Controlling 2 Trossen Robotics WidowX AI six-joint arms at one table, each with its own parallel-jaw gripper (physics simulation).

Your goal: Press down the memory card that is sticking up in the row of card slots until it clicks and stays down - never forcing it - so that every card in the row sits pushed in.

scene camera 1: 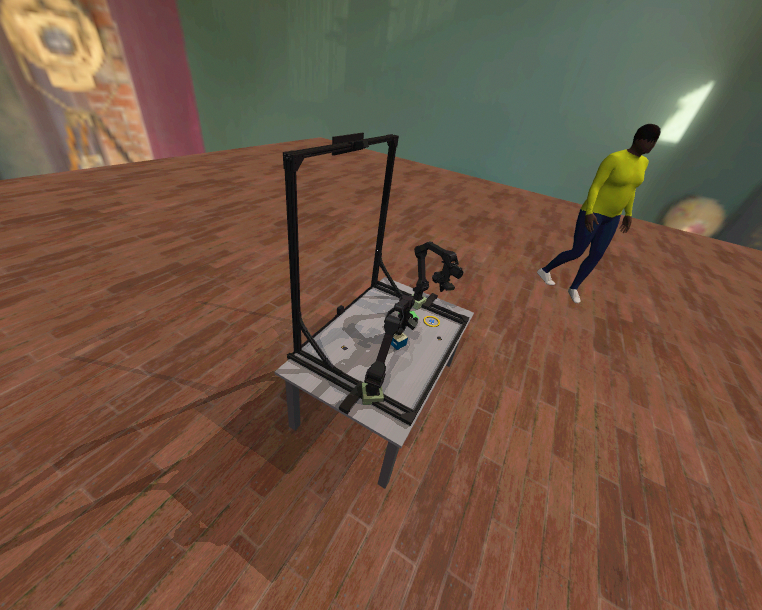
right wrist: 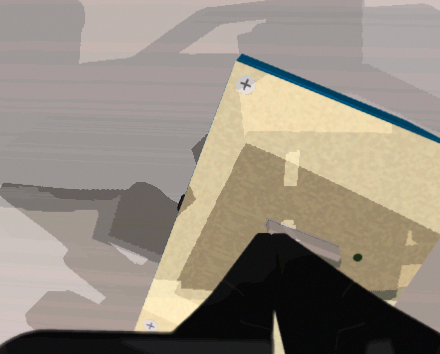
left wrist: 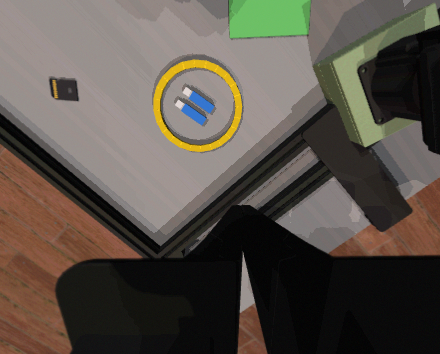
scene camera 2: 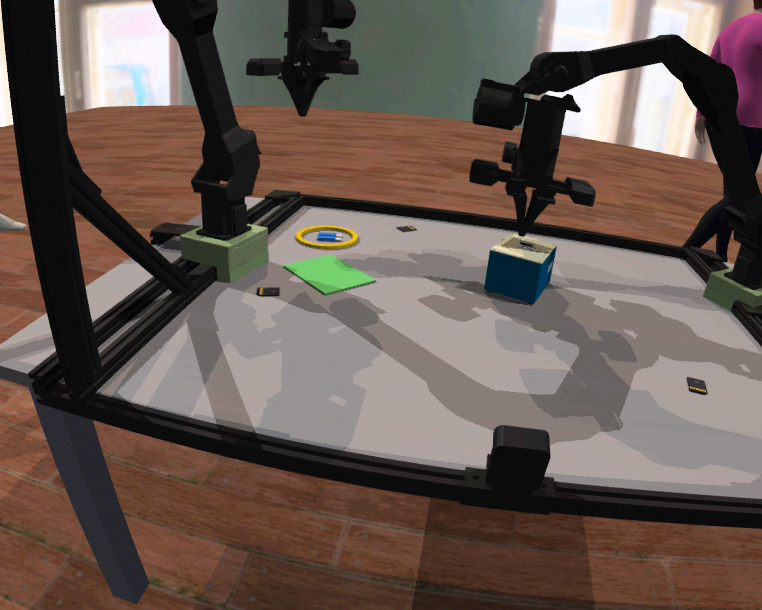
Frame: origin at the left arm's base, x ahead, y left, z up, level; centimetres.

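Seen in the pictures: left gripper, fingertip midpoint: (scene camera 1: 440, 291) (left wrist: 240, 214) (scene camera 2: 302, 116); right gripper, fingertip midpoint: (right wrist: 269, 247) (scene camera 2: 521, 235); left arm's base at its link origin: (scene camera 1: 417, 297) (left wrist: 397, 81) (scene camera 2: 224, 231); right arm's base at its link origin: (scene camera 1: 372, 390) (scene camera 2: 745, 280).
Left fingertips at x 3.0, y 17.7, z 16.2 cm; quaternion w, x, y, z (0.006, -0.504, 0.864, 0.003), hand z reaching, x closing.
Pixels of each thing's top centre, then the offset from my left fingertips to it. "spot": a spot on its surface instead. Level surfaces: height alone.
- blue box at its top centre: (scene camera 2: 525, 247) (scene camera 1: 397, 334) dx +39.9, dy -0.7, dz -15.4 cm
- cream top at its surface level: dz -15.2 cm
- pale card edge at a spot on its surface: (right wrist: 320, 243) spot: dx +40.6, dy +0.2, dz -14.9 cm
- green sheet at its top centre: (scene camera 2: 328, 272) dx +12.8, dy -12.3, dz -21.6 cm
The blue box (scene camera 1: 399, 343) (scene camera 2: 517, 276) with a cream top (right wrist: 300, 100) holds the card slots. In the right wrist view one pale card edge (right wrist: 320, 243) shows beside the fingers; it also shows small and dark in scene camera 2 (scene camera 2: 526, 243). How far it sticks up is unclear, and the rest of the row is hidden behind the fingers. My right gripper (scene camera 2: 523, 234) (right wrist: 269, 247) is shut and empty, pointing down, its tips close over the box top at the card's left end; contact cannot be told. My left gripper (scene camera 2: 302, 114) (left wrist: 240, 214) is shut and empty, high above the table's far side.
A yellow ring (scene camera 2: 298, 242) (left wrist: 157, 102) lies around two blue sticks (scene camera 2: 329, 236) (left wrist: 195, 106). A green sheet (scene camera 2: 330, 274) (left wrist: 270, 20) lies nearby. Loose dark cards lie at the back (scene camera 2: 406, 228) (left wrist: 65, 89), left (scene camera 2: 268, 291) and right (scene camera 2: 697, 385). A black block (scene camera 2: 517, 457) stands on the front rail.
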